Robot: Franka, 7 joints.
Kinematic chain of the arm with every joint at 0, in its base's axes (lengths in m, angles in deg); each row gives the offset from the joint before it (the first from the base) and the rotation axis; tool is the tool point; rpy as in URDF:
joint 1: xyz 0 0 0.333 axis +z
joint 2: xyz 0 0 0 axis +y
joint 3: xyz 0 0 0.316 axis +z
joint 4: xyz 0.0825 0 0 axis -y
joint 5: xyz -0.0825 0 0.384 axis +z
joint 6: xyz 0 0 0 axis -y
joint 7: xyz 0.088 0 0 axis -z
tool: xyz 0 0 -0.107 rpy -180 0 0
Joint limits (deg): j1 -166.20..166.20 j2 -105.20..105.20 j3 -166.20..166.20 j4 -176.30..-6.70 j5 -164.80..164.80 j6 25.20..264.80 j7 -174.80..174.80
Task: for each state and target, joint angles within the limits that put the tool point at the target. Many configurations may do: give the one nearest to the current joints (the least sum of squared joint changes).
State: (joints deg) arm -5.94 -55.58 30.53 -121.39 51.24 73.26 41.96
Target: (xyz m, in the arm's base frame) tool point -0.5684 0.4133 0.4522
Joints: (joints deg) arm 10.51 -91.55 63.97 -73.92 66.81 84.98 41.96
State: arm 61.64 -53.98 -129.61 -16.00 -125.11 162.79 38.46
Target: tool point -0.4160 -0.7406 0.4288
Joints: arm 50.34 -73.59 -134.99 -22.49 -124.41 143.49 38.46
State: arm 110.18 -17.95 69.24 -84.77 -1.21 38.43 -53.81
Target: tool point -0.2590 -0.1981 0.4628
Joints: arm 130.64 -27.45 76.43 -122.24 1.08 25.20 -53.81
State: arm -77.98 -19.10 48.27 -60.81 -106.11 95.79 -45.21
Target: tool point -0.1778 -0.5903 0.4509
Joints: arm -111.68 14.61 16.56 -106.58 -93.97 87.62 -45.21
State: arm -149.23 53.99 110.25 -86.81 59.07 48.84 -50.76
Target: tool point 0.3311 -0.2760 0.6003
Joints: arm -131.95 42.01 100.56 -108.48 52.00 56.02 -50.76
